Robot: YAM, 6 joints.
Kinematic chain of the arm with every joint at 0, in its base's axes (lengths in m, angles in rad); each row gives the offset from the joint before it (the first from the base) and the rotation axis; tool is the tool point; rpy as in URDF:
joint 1: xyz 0 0 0.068 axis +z
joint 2: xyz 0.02 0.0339 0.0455 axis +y
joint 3: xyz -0.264 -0.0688 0 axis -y
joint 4: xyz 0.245 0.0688 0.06 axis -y
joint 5: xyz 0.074 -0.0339 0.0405 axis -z
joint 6: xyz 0.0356 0 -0.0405 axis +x
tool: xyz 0 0 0 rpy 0 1.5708 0
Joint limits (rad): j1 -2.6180..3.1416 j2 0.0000..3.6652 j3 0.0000..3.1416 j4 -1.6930..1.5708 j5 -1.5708..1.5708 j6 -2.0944..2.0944
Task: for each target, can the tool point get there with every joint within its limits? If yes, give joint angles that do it. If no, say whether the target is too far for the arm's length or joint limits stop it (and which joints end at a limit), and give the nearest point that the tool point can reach.
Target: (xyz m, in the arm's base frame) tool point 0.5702 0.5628 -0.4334
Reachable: no: too far | nearest point 0.3829 0.3779 -0.2358 | short by 0.329 m
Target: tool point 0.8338 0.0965 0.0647
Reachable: no: too far | nearest point 0.6405 0.0741 0.0763 | short by 0.195 m
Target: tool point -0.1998 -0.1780 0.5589
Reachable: yes | joints 0.6125 0.4137 1.8099 0.4794 1.0454 -0.9120
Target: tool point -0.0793 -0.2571 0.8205
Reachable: no: too far | nearest point -0.0672 -0.2178 0.7038 | short by 0.124 m
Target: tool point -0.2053 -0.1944 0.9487
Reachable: no: too far | nearest point -0.1509 -0.1429 0.7105 | short by 0.250 m
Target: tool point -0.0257 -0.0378 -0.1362
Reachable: yes | joints -2.1705 3.0529 0.5120 0.2884 -0.0018 -1.3319
